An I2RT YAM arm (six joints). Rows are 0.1 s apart.
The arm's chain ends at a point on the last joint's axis. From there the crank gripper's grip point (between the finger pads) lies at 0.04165 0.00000 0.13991 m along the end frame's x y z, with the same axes.
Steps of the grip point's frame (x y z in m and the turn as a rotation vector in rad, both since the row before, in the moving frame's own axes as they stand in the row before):
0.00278 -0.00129 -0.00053 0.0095 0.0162 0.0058
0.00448 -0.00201 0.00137 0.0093 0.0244 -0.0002
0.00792 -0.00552 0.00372 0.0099 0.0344 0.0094
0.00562 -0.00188 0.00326 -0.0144 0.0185 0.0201
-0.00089 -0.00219 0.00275 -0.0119 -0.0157 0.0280
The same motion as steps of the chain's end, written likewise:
0.00052 -0.00021 0.00017 0.0095 0.0162 0.0058
0.00108 -0.00071 0.00243 0.0093 0.0244 -0.0002
0.00313 -0.00456 0.00524 0.0099 0.0344 0.0094
0.00307 -0.00475 0.00407 -0.0144 0.0185 0.0201
0.00135 -0.00499 0.00213 -0.0119 -0.0157 0.0280

